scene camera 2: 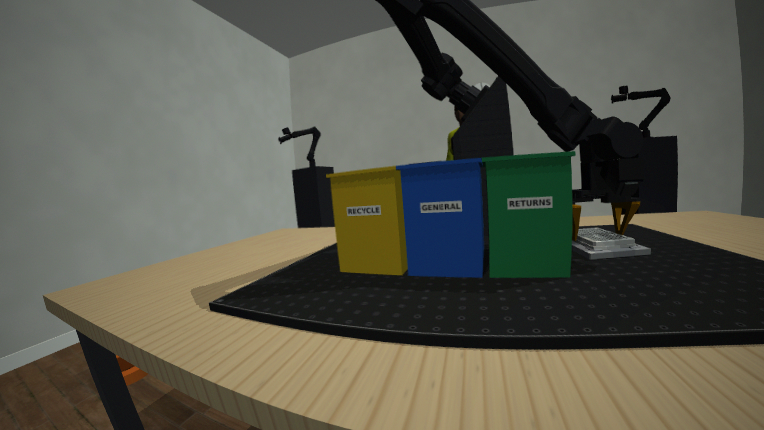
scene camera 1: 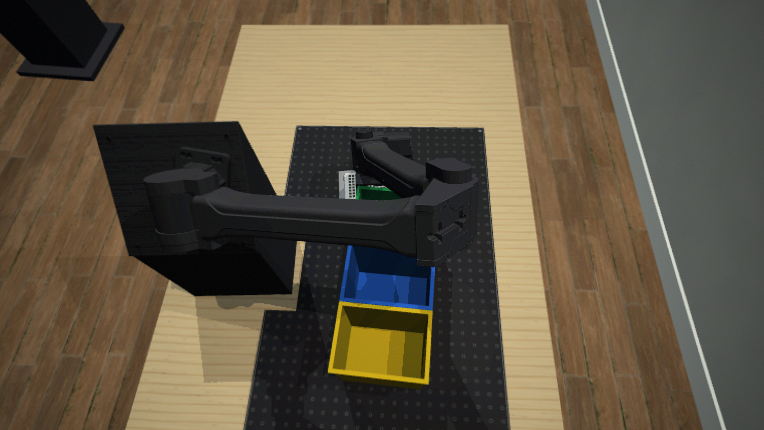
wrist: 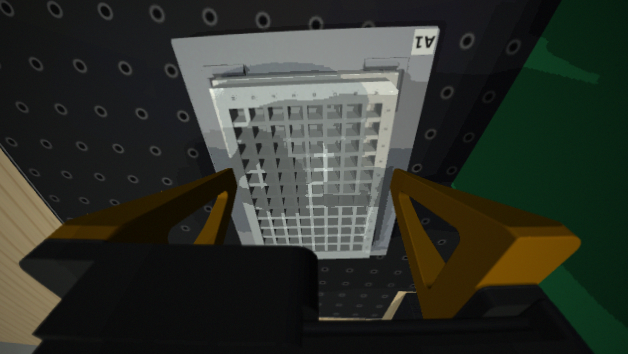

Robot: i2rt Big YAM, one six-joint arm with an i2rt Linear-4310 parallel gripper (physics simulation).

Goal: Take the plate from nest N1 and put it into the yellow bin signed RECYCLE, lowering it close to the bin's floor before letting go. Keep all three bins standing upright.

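Places are measured from the arm's base along level axes (x right, y ahead, z up), in millimetres.
Pixels of known places: gripper, fingertip midpoint: (scene camera 2: 596, 239) (scene camera 1: 371, 186) (wrist: 313, 177); arm's base at its link origin: (scene camera 2: 478, 106) (scene camera 1: 205, 183).
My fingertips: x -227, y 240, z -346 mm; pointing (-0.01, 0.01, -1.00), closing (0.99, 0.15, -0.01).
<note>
Ahead of a thing's pixels: the offset from my fingertips to its top centre. Level surfaces: height alone.
The white gridded plate @(dz +8, dx -1, dy -8 mm) (scene camera 1: 350, 184) (scene camera 2: 604, 236) (wrist: 320, 150) lies in the light grey nest @(dz -3, dx -1, dy -8 mm) (scene camera 2: 639, 251) (wrist: 300, 45), which shows an A1 tag in the wrist view. My gripper (scene camera 2: 598, 235) (wrist: 313, 177) is open and points down over the plate, with one orange finger at each long side. Whether the tips touch the plate cannot be told. The arm hides the gripper in scene camera 1. The yellow RECYCLE bin @(dz +162, dx +421, dy +84 mm) (scene camera 1: 344, 341) (scene camera 2: 368, 240) stands upright and its inside looks empty.
The blue GENERAL bin @(dz +162, dx +291, dy +83 mm) (scene camera 1: 347, 272) (scene camera 2: 443, 245) stands upright beside the yellow one. The green RETURNS bin @(dz +162, dx +160, dy +81 mm) (scene camera 1: 379, 191) (scene camera 2: 529, 240) (wrist: 550, 150) stands upright between the blue bin and the nest, close to my right finger. The arm passes above the bins. A black mat @(dz -18 mm) (scene camera 1: 283, 373) (scene camera 2: 427, 315) lies underneath.
</note>
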